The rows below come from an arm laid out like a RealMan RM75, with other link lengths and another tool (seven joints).
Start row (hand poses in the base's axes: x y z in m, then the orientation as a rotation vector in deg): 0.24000 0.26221 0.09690 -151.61 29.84 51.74
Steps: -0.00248 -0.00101 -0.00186 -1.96 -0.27 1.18; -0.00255 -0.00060 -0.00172 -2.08 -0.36 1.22; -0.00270 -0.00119 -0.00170 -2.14 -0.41 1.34; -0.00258 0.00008 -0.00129 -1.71 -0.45 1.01; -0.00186 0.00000 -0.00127 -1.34 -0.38 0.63; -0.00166 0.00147 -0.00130 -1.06 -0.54 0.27; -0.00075 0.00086 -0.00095 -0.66 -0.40 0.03; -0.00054 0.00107 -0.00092 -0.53 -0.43 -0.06; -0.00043 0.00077 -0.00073 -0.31 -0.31 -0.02; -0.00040 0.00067 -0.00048 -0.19 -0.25 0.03; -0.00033 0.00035 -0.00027 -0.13 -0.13 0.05; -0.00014 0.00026 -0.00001 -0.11 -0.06 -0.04
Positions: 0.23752 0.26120 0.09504 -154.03 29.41 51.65; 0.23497 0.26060 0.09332 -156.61 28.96 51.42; 0.23227 0.25941 0.09162 -159.32 28.35 51.13; 0.22969 0.25949 0.09033 -161.49 27.91 50.68; 0.22783 0.25949 0.08906 -163.12 27.77 50.25; 0.22617 0.26096 0.08776 -164.37 27.94 49.50; 0.22542 0.26182 0.08681 -165.10 28.23 48.91; 0.22488 0.26289 0.08589 -165.67 28.57 48.26; 0.22445 0.26366 0.08516 -166.03 28.74 47.79; 0.22405 0.26433 0.08468 -166.28 28.78 47.42; 0.22372 0.26468 0.08441 -166.46 28.77 47.23; 0.22358 0.26494 0.08440 -166.56 28.88 47.13
